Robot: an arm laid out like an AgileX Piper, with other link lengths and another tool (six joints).
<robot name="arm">
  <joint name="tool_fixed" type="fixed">
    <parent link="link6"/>
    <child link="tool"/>
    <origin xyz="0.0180 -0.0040 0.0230" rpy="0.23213 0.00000 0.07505"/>
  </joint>
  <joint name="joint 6" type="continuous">
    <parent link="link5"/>
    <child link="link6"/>
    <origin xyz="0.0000 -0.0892 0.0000" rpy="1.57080 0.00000 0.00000"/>
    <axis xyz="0 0 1"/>
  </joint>
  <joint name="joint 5" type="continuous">
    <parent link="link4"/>
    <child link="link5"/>
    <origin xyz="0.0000 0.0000 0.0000" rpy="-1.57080 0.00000 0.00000"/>
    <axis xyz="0 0 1"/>
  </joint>
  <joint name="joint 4" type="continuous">
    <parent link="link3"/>
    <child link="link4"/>
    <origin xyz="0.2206 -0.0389 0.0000" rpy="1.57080 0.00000 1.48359"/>
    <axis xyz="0 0 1"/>
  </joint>
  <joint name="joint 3" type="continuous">
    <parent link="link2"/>
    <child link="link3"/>
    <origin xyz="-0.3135 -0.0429 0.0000"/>
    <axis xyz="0 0 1"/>
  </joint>
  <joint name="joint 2" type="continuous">
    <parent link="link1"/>
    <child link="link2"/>
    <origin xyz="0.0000 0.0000 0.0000" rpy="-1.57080 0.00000 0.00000"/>
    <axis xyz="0 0 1"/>
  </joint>
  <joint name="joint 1" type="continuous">
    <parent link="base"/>
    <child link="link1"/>
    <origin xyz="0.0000 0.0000 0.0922"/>
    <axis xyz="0 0 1"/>
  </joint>
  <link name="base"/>
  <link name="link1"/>
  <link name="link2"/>
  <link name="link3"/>
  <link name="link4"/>
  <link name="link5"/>
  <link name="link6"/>
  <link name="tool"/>
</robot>
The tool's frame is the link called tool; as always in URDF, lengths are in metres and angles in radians. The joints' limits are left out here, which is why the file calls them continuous.
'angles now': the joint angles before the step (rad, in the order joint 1, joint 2, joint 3, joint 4, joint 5, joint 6). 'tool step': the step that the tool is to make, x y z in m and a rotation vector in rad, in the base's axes. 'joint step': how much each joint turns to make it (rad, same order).
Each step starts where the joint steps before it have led.
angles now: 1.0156 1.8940 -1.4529 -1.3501 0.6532 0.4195
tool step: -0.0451 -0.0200 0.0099 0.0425 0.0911 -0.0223
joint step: 0.0755 -0.1308 0.1189 0.1312 0.0610 -0.0046
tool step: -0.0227 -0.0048 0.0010 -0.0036 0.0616 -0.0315
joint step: 0.0536 -0.0358 0.0196 0.0983 0.0758 -0.0267
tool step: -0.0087 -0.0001 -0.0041 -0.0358 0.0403 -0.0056
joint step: 0.0218 0.0000 0.0000 0.0631 0.0394 -0.0479
